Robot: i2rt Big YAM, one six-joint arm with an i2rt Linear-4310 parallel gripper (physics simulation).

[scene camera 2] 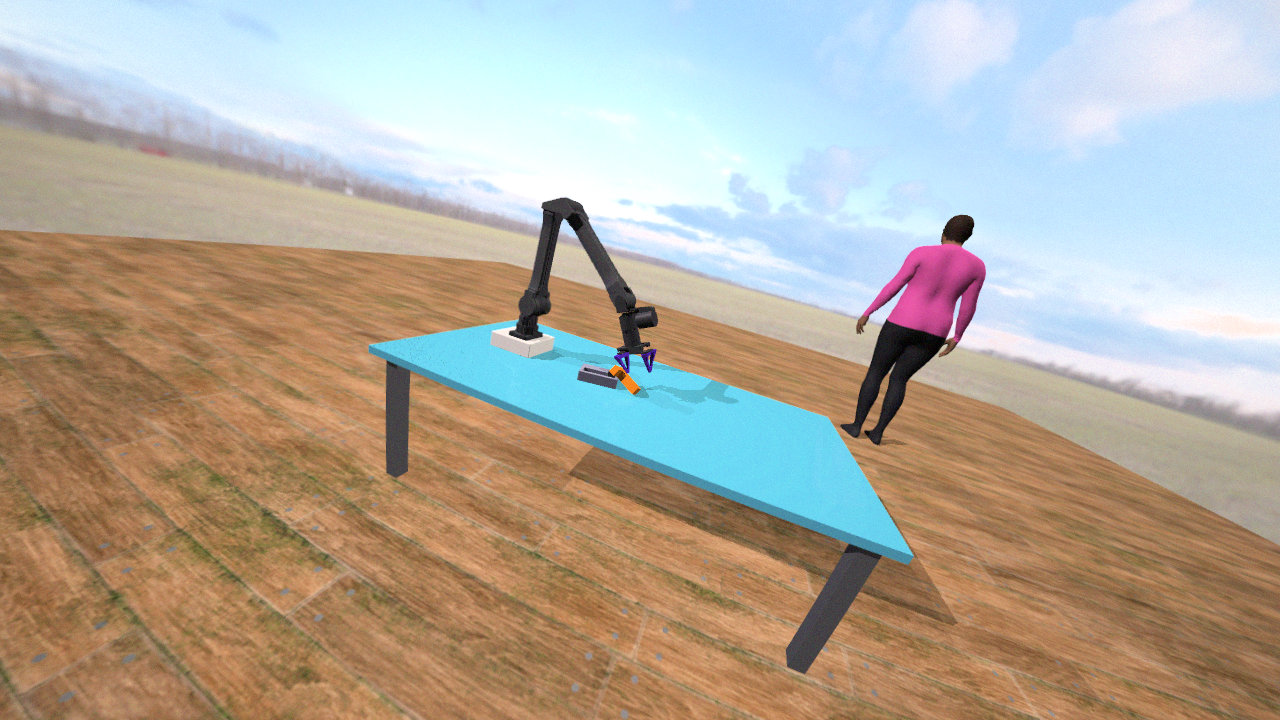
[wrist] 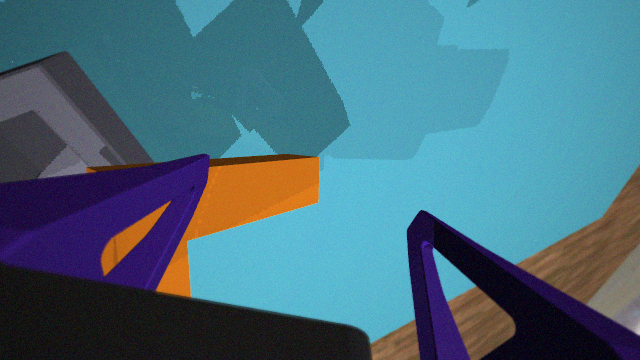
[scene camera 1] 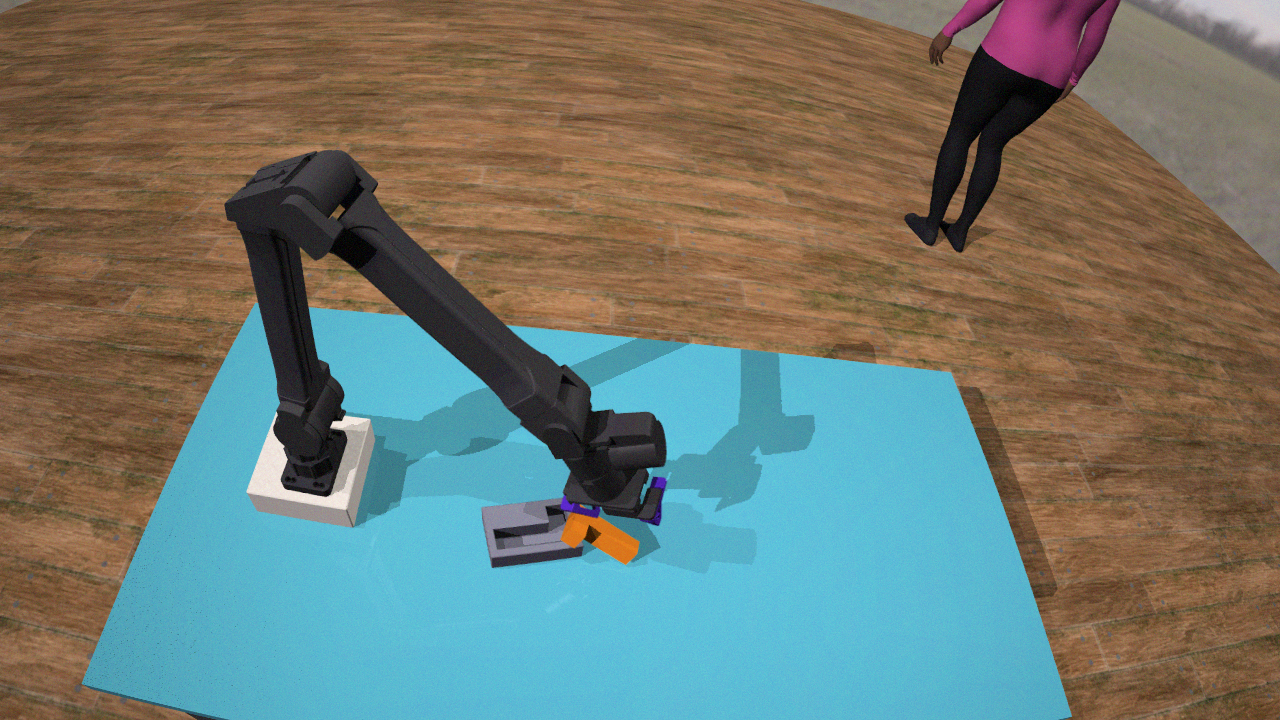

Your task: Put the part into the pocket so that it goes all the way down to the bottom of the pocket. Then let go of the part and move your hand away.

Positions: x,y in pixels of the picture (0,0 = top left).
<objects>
my gripper: open, touches an orange L-shaped part (scene camera 1: pixel 598 532)
</objects>
